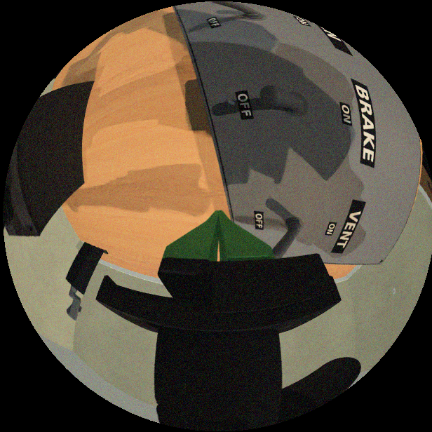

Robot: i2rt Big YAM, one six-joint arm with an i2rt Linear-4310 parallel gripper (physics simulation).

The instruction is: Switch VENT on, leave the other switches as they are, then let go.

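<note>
The VENT switch point(290, 217) is on the lower right part of the grey panel point(395, 210), between its OFF and ON labels. Its dark lever appears to lean toward the OFF side, though dark shapes beside it blur the outline. The VENT label point(348, 227) is to its right. The BRAKE switch point(287, 100) is farther up, dark in shadow, and seems to lean toward OFF. My gripper point(218, 216) is shut and empty. Its green fingertips appear at the panel's left edge, left of the VENT switch. Any contact with the panel cannot be told.
Another switch point(250, 14) shows at the top, partly cut off, with an OFF label point(213, 22). An orange wooden surface point(140, 150) lies left of the panel. A black object point(50, 160) stands at the far left, and a smaller black part point(86, 260) shows below it.
</note>
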